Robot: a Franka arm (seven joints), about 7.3 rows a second.
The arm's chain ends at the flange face. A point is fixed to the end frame.
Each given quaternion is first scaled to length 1.
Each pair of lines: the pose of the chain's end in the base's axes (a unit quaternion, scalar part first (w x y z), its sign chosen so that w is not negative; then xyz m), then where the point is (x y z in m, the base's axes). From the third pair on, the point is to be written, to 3 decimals.
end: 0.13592 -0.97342 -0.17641 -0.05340 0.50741 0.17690 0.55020
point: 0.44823 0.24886 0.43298
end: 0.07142 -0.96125 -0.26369 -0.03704 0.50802 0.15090 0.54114
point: 0.44075 0.19511 0.41488
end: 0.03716 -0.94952 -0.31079 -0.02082 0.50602 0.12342 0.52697
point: 0.435 0.151 0.398
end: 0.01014 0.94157 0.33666 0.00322 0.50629 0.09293 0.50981
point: 0.434 0.104 0.379
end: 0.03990 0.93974 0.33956 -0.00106 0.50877 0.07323 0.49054
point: 0.438 0.076 0.359
